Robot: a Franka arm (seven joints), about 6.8 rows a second.
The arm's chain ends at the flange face. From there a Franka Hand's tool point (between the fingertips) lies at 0.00 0.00 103.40 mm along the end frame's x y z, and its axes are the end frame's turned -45 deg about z.
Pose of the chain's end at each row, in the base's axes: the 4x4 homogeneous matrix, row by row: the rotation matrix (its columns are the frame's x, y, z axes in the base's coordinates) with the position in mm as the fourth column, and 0 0 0 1 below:
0.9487, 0.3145, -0.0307, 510.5; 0.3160, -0.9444, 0.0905, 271.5; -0.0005, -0.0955, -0.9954, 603.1; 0, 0, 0, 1
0.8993, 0.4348, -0.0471, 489.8; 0.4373, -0.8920, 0.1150, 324.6; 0.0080, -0.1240, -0.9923, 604.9; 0, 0, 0, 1
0.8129, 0.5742, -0.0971, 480.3; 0.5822, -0.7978, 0.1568, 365.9; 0.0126, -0.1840, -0.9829, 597.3; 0, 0, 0, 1
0.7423, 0.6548, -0.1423, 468.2; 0.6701, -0.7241, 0.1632, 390.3; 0.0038, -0.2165, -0.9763, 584.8; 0, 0, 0, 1
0.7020, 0.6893, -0.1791, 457.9; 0.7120, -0.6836, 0.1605, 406.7; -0.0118, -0.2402, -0.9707, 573.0; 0, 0, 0, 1
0.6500, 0.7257, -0.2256, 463.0; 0.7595, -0.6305, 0.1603, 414.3; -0.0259, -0.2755, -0.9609, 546.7; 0, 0, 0, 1
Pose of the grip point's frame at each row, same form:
0.4484, 0.8932, -0.0307, 507.3; 0.8912, -0.4443, 0.0905, 280.9; 0.0672, -0.0679, -0.9954, 500.2; 0, 0, 0, 1
0.3285, 0.9434, -0.0471, 484.9; 0.9400, -0.3215, 0.1150, 336.5; 0.0933, -0.0820, -0.9923, 502.3; 0, 0, 0, 1
0.1688, 0.9808, -0.0971, 470.3; 0.9758, -0.1525, 0.1568, 382.1; 0.1390, -0.1212, -0.9829, 495.7; 0, 0, 0, 1
0.0619, 0.9879, -0.1423, 453.5; 0.9858, -0.0382, 0.1632, 407.2; 0.1558, -0.1504, -0.9763, 483.9; 0, 0, 0, 1
0.0090, 0.9838, -0.1791, 439.4; 0.9868, 0.0201, 0.1605, 423.3; 0.1615, -0.1782, -0.9707, 472.6; 0, 0, 0, 1
-0.0535, 0.9728, -0.2256, 439.7; 0.9829, 0.0912, 0.1603, 430.9; 0.1765, -0.2131, -0.9609, 447.3; 0, 0, 0, 1

